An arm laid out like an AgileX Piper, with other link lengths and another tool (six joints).
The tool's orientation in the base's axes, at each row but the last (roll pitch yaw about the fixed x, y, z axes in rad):
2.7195, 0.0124, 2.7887
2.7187, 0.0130, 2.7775
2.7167, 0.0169, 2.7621
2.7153, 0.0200, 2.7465
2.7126, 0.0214, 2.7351
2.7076, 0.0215, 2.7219
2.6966, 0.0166, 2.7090
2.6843, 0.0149, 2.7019
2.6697, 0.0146, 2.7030
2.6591, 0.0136, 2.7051
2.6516, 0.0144, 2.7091
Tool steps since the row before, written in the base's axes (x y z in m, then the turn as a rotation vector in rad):
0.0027, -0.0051, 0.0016, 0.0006, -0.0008, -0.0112
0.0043, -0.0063, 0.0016, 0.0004, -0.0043, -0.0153
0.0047, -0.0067, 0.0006, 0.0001, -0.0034, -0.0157
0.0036, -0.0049, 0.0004, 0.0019, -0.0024, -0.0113
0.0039, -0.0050, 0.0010, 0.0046, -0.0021, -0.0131
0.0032, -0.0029, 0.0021, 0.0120, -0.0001, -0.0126
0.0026, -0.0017, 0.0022, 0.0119, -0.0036, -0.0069
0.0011, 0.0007, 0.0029, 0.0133, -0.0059, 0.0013
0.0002, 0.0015, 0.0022, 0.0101, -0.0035, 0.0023
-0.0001, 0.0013, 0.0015, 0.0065, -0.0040, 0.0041
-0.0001, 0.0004, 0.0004, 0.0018, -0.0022, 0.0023
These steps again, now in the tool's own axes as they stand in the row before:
-0.0043, -0.0029, -0.0030, -0.0007, -0.0051, 0.0100
-0.0063, -0.0033, -0.0032, -0.0017, -0.0098, 0.0124
-0.0069, -0.0039, -0.0023, -0.0011, -0.0093, 0.0130
-0.0052, -0.0027, -0.0016, -0.0025, -0.0060, 0.0097
-0.0056, -0.0024, -0.0021, -0.0048, -0.0056, 0.0120
-0.0041, -0.0004, -0.0024, -0.0107, -0.0010, 0.0137
-0.0031, 0.0005, -0.0021, -0.0122, -0.0015, 0.0072
-0.0007, 0.0023, -0.0021, -0.0146, 0.0008, -0.0008
0.0004, 0.0023, -0.0013, -0.0107, 0.0020, -0.0014
0.0006, 0.0017, -0.0008, -0.0076, 0.0011, -0.0039
0.0003, 0.0005, -0.0002, -0.0026, 0.0000, -0.0026

